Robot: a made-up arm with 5 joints. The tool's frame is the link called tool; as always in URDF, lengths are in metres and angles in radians. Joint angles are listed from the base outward. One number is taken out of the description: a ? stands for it. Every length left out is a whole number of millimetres.
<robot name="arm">
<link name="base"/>
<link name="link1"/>
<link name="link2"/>
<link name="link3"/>
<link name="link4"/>
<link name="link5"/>
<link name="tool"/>
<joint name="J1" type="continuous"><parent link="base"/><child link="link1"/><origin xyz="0.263 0.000 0.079"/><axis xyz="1 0 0"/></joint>
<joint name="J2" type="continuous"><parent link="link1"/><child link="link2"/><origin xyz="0.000 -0.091 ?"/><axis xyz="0 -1 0"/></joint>
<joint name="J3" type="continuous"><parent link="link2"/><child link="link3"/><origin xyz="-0.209 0.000 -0.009"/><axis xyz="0 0 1"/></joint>
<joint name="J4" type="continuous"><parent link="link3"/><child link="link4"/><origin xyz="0.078 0.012 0.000"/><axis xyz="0 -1 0"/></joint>
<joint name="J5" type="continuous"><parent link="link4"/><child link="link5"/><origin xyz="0.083 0.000 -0.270"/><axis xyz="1 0 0"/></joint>
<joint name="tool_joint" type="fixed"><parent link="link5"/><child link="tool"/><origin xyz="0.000 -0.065 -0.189"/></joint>
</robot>
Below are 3 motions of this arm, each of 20 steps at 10 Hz.
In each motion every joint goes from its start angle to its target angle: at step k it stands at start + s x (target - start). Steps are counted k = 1, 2, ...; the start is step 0. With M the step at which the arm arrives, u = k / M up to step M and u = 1 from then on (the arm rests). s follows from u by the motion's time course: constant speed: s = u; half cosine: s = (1 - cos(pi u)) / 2; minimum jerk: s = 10 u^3 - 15 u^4 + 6 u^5.
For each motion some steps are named. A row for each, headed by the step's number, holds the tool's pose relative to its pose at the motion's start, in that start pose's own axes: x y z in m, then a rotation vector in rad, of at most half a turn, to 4 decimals.
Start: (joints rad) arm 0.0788 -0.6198 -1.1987 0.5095 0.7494
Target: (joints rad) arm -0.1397 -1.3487 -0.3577 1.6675 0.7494
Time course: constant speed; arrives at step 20
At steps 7, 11, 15, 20:
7: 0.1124 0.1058 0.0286 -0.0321 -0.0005 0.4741
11: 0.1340 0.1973 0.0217 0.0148 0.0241 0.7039
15: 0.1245 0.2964 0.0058 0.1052 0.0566 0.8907
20: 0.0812 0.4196 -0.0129 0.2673 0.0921 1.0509

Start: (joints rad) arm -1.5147 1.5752 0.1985 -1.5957 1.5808
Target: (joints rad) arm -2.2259 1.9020 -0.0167 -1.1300 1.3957
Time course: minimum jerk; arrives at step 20
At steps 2, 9, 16, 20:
2: 0.0027 -0.0002 0.0022 -0.0058 -0.0005 0.0067
9: 0.1259 0.0237 0.1009 -0.2763 0.0051 0.3230
16: 0.2646 0.1349 0.1792 -0.6141 0.1112 0.7492
20: 0.2768 0.1502 0.1817 -0.6470 0.1296 0.7949

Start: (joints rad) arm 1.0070 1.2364 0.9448 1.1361 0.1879
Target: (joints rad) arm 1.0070 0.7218 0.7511 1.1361 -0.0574
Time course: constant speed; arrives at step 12
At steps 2, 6, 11, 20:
2: -0.0136 -0.0149 0.0066 -0.0412 0.0380 -0.0834
6: -0.0485 -0.0407 0.0224 -0.1246 0.1314 -0.2416
11: -0.1027 -0.0623 0.0489 -0.2279 0.2794 -0.4201
20: -0.1144 -0.0650 0.0554 -0.2481 0.3130 -0.4528

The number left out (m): 0.061
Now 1 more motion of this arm.
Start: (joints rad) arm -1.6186 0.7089 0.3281 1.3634 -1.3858
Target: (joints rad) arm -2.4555 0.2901 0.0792 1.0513 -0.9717
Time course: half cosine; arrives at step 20
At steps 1, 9, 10, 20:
1: -0.0001 0.0012 -0.0001 0.0037 -0.0021 0.0061
9: -0.0202 0.0674 -0.0055 0.2078 -0.1382 0.4308
10: -0.0252 0.0761 -0.0073 0.2346 -0.1624 0.5125
20: -0.0450 0.1014 -0.0309 0.3030 -0.3035 1.0300

